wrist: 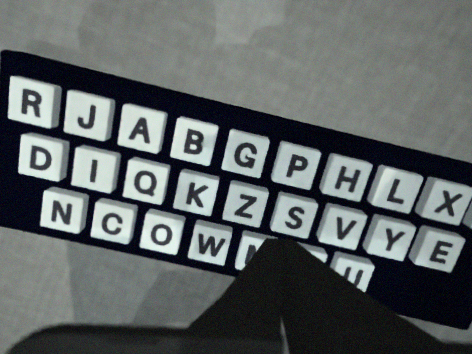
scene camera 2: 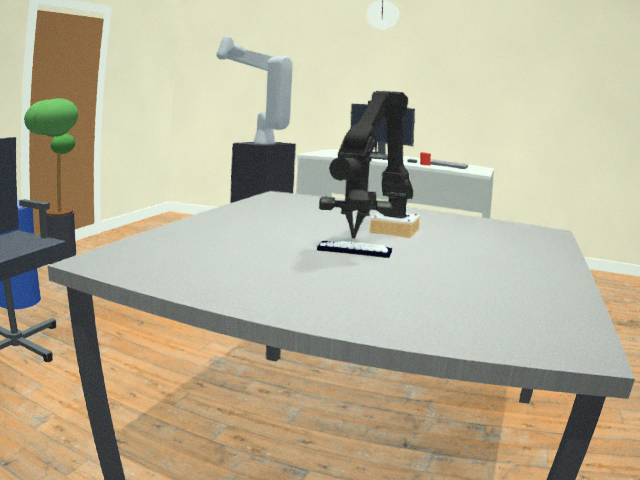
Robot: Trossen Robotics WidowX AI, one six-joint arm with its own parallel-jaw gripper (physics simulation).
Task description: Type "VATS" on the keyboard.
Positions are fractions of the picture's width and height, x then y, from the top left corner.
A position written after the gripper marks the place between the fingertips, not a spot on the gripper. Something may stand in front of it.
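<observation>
With the gripper (wrist: 0.59,0.71) visible, the scene also offers an S key (wrist: 0.62,0.61) and a V key (wrist: 0.72,0.64).
</observation>
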